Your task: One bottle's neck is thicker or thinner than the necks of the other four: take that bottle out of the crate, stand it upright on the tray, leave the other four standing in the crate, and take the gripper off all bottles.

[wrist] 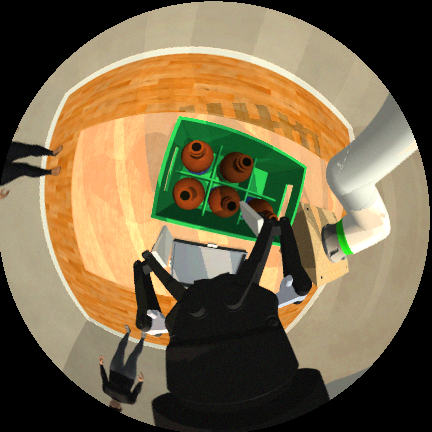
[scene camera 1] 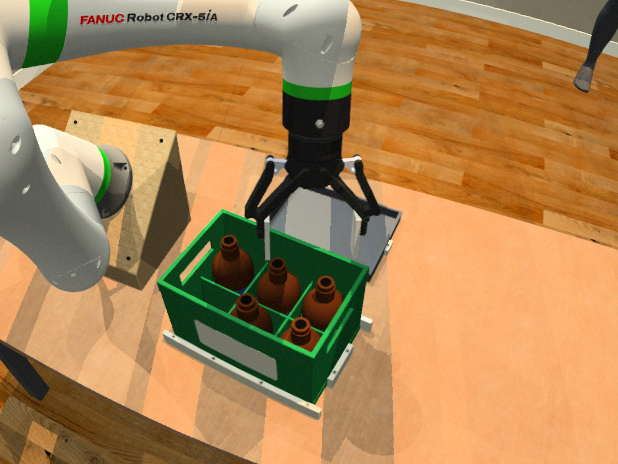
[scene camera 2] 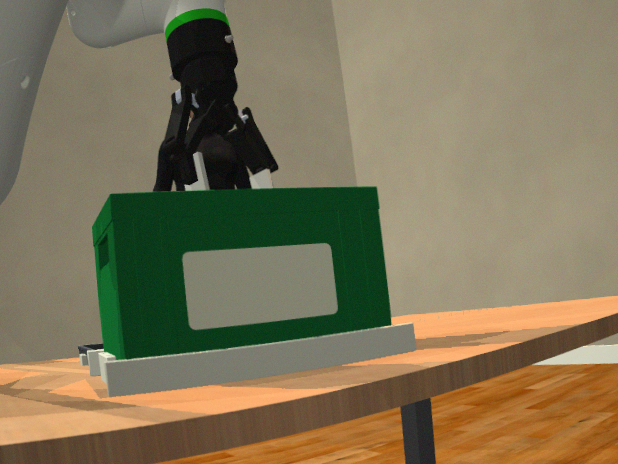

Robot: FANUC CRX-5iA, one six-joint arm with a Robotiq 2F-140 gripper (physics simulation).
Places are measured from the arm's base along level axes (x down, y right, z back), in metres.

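Pixels of known places: gripper, between the fingertips: [wrist: 204, 220] [scene camera 1: 311, 253]; arm's base, origin of its link: [wrist: 330, 243] [scene camera 1: 102, 181].
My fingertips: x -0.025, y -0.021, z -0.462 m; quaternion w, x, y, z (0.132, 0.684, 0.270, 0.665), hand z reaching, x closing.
For each thing: its middle in the pictures, then the offset to it from my fingertips. "*": a spot on its surface instead.
- green crate, middle of its body: [scene camera 2: 231, 287] [scene camera 1: 264, 308] [wrist: 229, 184] dx +0.087, dy +0.076, dz +0.043 m
- left bottle, middle of its body: [scene camera 1: 233, 270] [wrist: 257, 212] dx +0.089, dy +0.033, dz +0.135 m
- grey tray, a spot on its surface: [scene camera 1: 325, 230] [wrist: 207, 266] * dx +0.169, dy -0.204, dz +0.074 m
Five brown bottles stand in the green crate [scene camera 1: 295, 370] [scene camera 2: 360, 275] [wrist: 220, 132]. In scene camera 1, the back row holds a left bottle [scene camera 1: 232, 270] [wrist: 260, 206], a middle bottle [scene camera 1: 278, 290] [wrist: 222, 200] and a right bottle [scene camera 1: 322, 307] [wrist: 188, 193]. The front row holds a middle bottle [scene camera 1: 254, 320] [wrist: 234, 170] and a right bottle [scene camera 1: 300, 342] [wrist: 197, 157]. I cannot tell which neck differs. My gripper [scene camera 1: 311, 245] [scene camera 2: 230, 180] [wrist: 204, 220] is open, pointing down near the crate's back wall. The grey tray [scene camera 1: 325, 230] [wrist: 207, 262] lies behind the crate.
The front-left compartment holds no bottle. Pale rails [scene camera 1: 240, 372] [scene camera 2: 260, 361] run along the crate's foot. A wooden block [scene camera 1: 160, 215] [wrist: 322, 250] bears the arm's base at the left in scene camera 1. The crate hides the bottles in scene camera 2.
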